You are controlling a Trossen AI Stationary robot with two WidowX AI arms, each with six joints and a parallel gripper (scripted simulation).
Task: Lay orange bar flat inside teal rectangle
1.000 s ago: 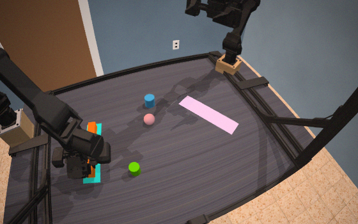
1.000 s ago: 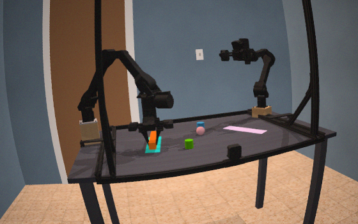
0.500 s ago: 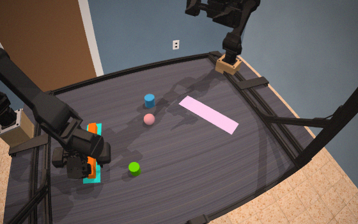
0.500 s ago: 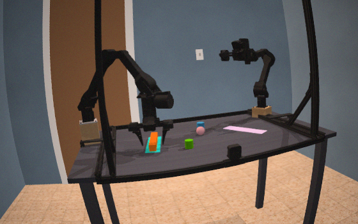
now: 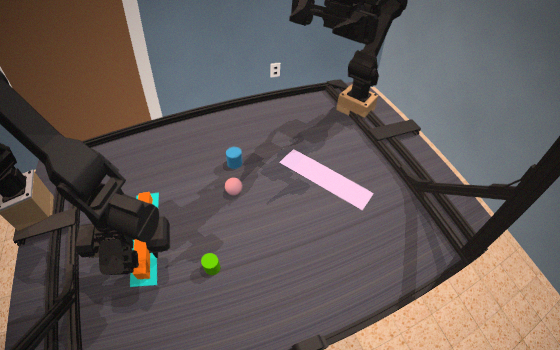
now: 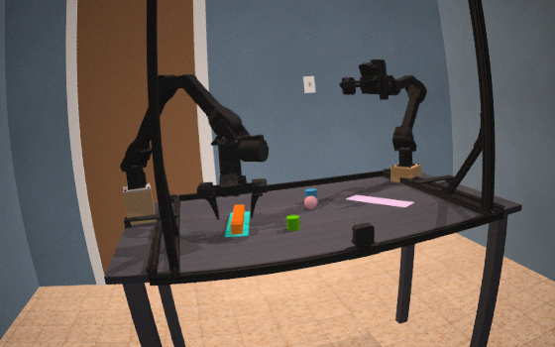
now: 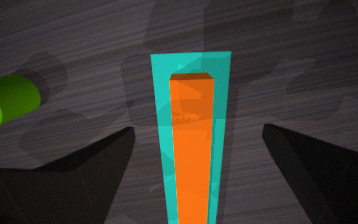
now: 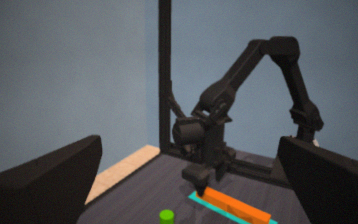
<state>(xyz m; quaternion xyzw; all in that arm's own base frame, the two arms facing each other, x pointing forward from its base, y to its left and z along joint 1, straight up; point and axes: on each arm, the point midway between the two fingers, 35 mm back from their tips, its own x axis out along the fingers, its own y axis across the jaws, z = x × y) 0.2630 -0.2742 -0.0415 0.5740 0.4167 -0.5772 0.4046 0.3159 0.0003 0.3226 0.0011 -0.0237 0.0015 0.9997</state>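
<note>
Right now my left hand is 70 mm short of the orange bar, 20 mm to the left of it and 60 mm above it. Also, from my left hand: teal rectangle 70 mm ahead, 20 mm to the right, 70 mm below; green cylinder 60 mm behind, 140 mm to the right, 50 mm below; pink ball 100 mm ahead, 260 mm to the right, 50 mm below.
</note>
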